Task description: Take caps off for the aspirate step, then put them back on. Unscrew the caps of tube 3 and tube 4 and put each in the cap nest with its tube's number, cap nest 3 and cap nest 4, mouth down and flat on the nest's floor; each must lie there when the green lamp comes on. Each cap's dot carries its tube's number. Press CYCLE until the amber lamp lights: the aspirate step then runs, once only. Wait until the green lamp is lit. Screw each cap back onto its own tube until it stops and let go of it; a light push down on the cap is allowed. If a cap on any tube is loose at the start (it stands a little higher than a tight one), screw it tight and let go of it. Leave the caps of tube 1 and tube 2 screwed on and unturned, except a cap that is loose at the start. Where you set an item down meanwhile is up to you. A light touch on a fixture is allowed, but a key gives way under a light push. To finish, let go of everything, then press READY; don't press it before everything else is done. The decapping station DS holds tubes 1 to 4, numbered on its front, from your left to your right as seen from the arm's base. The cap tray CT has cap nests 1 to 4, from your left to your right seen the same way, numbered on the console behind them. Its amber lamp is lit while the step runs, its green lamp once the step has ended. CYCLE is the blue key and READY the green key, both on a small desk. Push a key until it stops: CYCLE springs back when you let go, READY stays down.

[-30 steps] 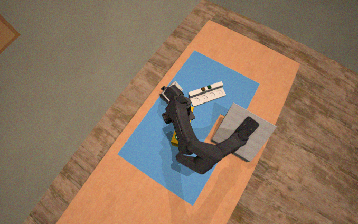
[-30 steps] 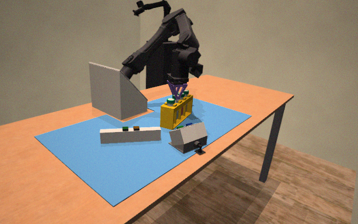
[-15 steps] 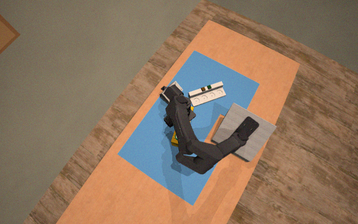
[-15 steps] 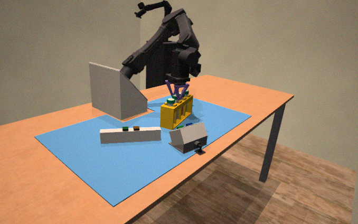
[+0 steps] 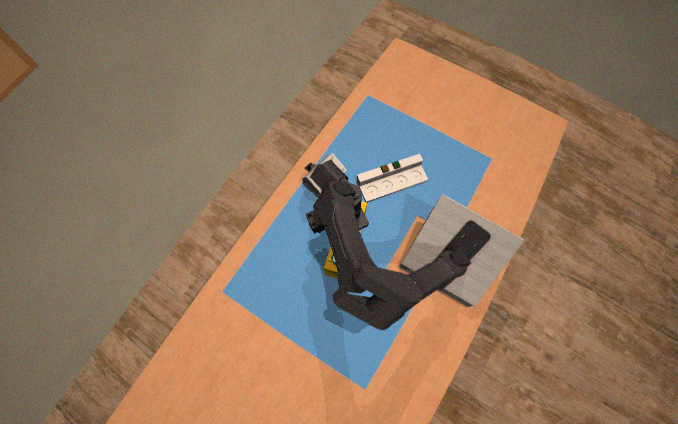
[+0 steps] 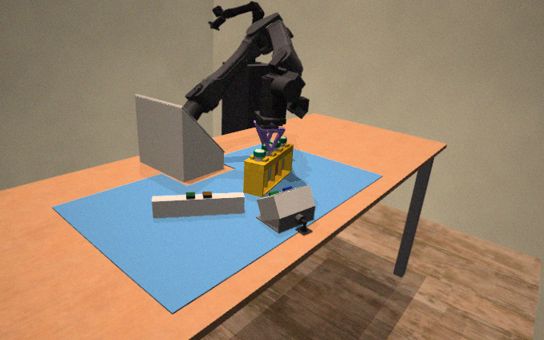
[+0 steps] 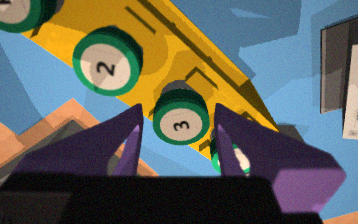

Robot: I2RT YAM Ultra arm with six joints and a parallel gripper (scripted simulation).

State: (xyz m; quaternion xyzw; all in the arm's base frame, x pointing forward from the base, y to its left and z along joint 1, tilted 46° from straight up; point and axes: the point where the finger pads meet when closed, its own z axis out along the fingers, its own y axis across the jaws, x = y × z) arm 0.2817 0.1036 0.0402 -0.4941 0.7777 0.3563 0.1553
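The cap 3 lies right at my hand. The rest, counted from my hand: cap 4: 5 cm to the right, 2 cm ahead; then blue key: 16 cm ahead, 8 cm to the right, 5 cm below; then cap 2: 5 cm to the left, 2 cm behind.
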